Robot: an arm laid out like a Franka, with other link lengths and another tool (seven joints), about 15 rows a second.
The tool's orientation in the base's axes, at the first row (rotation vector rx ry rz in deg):
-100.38, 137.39, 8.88
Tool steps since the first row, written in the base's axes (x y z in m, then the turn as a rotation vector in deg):
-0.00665, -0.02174, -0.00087, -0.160, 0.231, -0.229
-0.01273, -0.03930, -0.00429, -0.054, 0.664, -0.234
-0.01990, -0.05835, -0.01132, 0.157, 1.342, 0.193
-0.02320, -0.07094, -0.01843, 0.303, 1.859, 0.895
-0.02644, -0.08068, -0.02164, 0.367, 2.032, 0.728
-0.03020, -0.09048, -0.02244, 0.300, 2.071, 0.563
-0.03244, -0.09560, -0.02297, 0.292, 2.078, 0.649
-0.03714, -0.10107, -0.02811, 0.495, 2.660, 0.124
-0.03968, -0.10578, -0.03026, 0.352, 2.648, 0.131
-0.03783, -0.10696, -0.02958, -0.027, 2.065, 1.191
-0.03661, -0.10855, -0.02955, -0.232, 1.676, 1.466
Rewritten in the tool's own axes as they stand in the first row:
0.02246, -0.00029, -0.00359, -0.124, 0.226, 0.255
0.04135, 0.00019, -0.00388, -0.559, 0.258, 0.346
0.06266, 0.00130, -0.00098, -1.339, 0.257, 0.066
0.07680, 0.00071, 0.00346, -2.003, 0.266, -0.517
0.08749, 0.00086, 0.00460, -2.151, 0.260, -0.317
0.09792, 0.00146, 0.00332, -2.135, 0.338, -0.153
0.10348, 0.00204, 0.00275, -2.156, 0.347, -0.237
0.11099, 0.00492, 0.00645, -2.657, 0.339, 0.399
0.11657, 0.00594, 0.00751, -2.605, 0.471, 0.379
0.11699, 0.00380, 0.00676, -2.155, 0.638, -0.794
0.11811, 0.00216, 0.00654, -1.785, 0.711, -1.150

